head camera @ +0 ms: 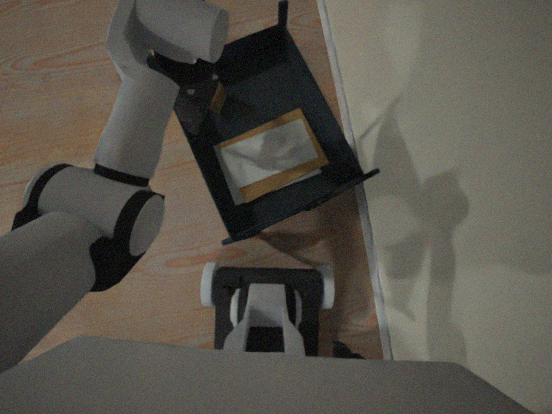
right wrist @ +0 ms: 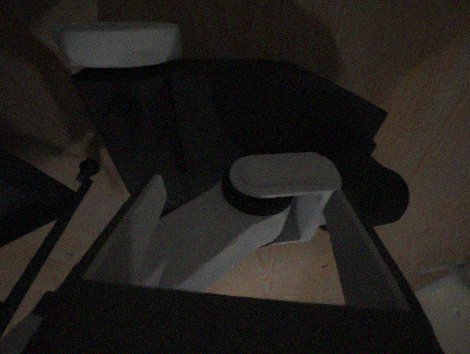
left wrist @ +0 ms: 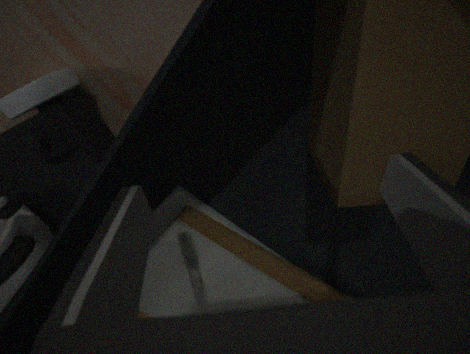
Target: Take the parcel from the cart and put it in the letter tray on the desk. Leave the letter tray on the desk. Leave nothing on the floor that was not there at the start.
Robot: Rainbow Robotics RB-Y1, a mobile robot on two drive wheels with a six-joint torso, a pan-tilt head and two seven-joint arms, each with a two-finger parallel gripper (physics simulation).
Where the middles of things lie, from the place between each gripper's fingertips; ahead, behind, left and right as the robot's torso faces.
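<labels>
With the brown parcel (left wrist: 381, 85) in sight, my left gripper is 30 mm above the parcel, and it is also 10 mm to the right of the parcel and 60 mm short of it.
My right hand is 24 cm below the brown parcel, 43 cm to the right of it and 73 cm short of it.
</labels>
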